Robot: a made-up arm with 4 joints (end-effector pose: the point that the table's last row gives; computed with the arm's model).
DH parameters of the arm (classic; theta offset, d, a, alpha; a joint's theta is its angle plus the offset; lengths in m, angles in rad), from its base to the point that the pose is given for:
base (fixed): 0 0.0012 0.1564 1.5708
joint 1: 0 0.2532 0.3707 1.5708
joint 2: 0 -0.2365 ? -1.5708
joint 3: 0 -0.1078 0.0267 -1.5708
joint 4: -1.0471 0 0.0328 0
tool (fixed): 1.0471 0.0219 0 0
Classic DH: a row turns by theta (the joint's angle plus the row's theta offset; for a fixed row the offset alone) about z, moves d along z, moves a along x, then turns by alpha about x.
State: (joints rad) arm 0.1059 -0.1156 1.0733 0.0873
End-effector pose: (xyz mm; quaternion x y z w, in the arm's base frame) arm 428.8 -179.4 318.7 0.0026 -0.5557 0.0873 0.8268
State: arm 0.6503 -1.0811 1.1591 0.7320
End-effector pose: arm 181.0 -257.3 394.7 -0.1203 -0.6758 0.6547 0.3165
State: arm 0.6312 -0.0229 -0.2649 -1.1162
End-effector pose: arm 266.3 -173.7 398.0 0.0922 -0.1571 -0.5119 0.8395
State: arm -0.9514 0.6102 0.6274 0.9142
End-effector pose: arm 629.6 -154.3 -164.6 -0.1235 0.2322 0.2256 0.9381
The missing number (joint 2, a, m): -0.0598
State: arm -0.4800 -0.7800 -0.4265 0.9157
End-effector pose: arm 529.7 -177.4 68.3 0.1881 0.3588 0.7085 0.5779
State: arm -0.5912 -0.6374 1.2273 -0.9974
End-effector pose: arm 516.4 -235.5 66.6 0.3592 -0.1426 -0.2624 0.8842
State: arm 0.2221 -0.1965 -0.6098 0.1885
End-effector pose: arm 444.8 -173.3 298.9 -0.0214 0.1946 0.1812 0.9638
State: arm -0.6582 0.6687 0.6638 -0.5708
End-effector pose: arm 618.0 -161.2 -15.3 -0.1926 -0.0593 -0.5145 0.8335
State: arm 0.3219 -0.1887 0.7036 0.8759
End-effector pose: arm 370.7 -158.2 379.8 -0.1909 -0.4499 0.4517 0.7464
